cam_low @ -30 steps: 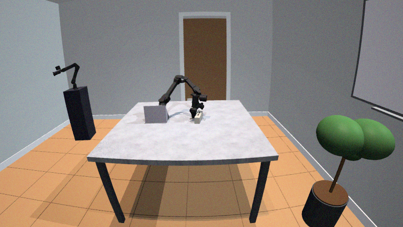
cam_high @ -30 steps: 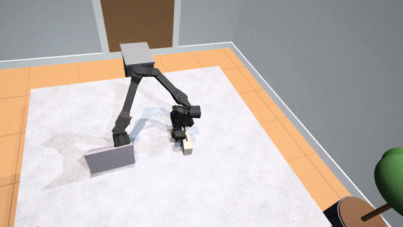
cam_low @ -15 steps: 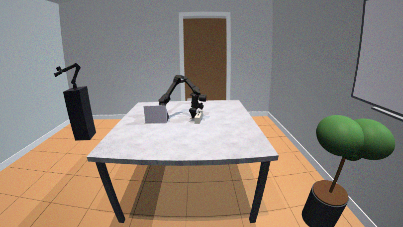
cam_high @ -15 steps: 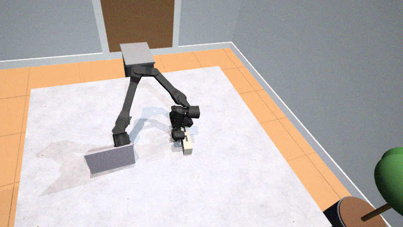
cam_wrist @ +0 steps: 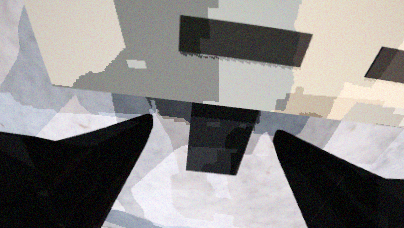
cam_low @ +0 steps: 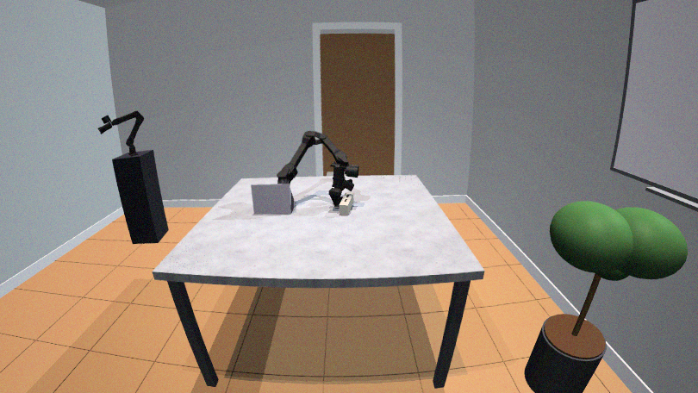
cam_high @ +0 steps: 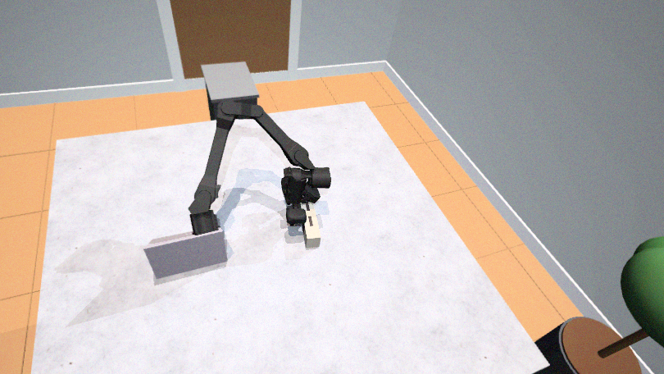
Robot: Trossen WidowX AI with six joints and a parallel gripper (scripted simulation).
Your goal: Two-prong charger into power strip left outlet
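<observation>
The charger lies 3 cm ahead of my gripper tip, 1 cm to the right of it and 1 cm above it.
</observation>
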